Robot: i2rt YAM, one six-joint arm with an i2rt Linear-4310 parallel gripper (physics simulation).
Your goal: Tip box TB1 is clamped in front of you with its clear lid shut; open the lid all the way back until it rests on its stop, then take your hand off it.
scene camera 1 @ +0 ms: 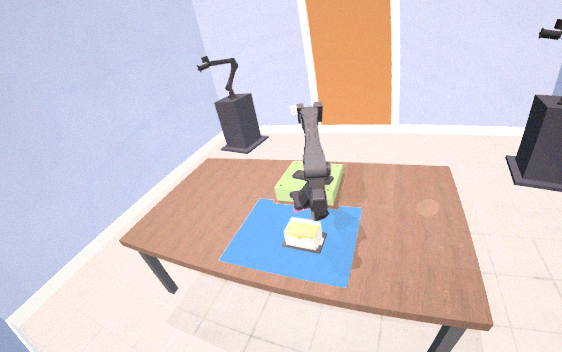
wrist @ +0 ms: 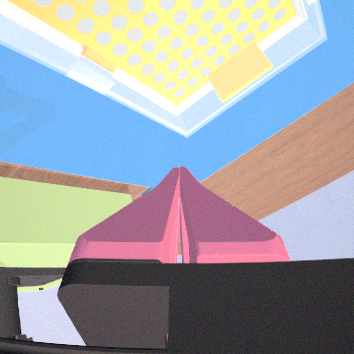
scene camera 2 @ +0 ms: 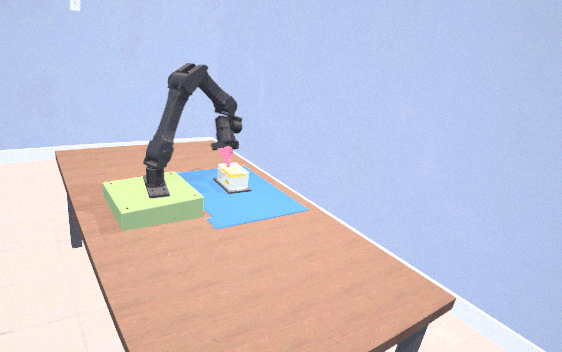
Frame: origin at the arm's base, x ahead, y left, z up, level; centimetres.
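Seen in the pictures: gripper, between the fingertips: [scene camera 1: 294, 211] [wrist: 179, 177] [scene camera 2: 228, 167]; arm's base, origin of its link: [scene camera 2: 155, 186].
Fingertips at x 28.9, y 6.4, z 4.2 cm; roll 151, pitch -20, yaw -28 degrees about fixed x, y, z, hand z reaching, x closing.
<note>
Offsets run from my fingertips to a thing's top centre. "spot": to the spot under its first point. Level surfaces: height alone.
Tip box TB1 {dx +4.1, dy +5.1, dz -2.6 cm} [scene camera 1: 303, 242] [scene camera 2: 240, 183] stands on a dark base on the blue mat. Its clear lid {spot: dx +0.1, dy +5.3, dz -2.6 cm} [wrist: 92, 81] appears shut over a yellow perforated rack in the wrist view, with a small clear tab on the near edge. The lid is too small in the scene views to judge its exact angle. My gripper [scene camera 1: 300, 210] [scene camera 2: 229, 165] [wrist: 179, 177] is shut and empty, its pink fingertips together and pointing down. They are close above the box's robot-side edge in scene camera 2. In the wrist view they are short of the box corner, apart from it.
The blue mat {dz -10.3 cm} [scene camera 1: 250, 245] [scene camera 2: 265, 200] lies on the wooden table {dz -10.6 cm} [scene camera 1: 410, 270] [scene camera 2: 250, 280]. A green block [scene camera 1: 287, 192] [scene camera 2: 160, 215] [wrist: 60, 210] bears my arm's base behind the mat. Dark pedestals with other arms stand beyond the table.
</note>
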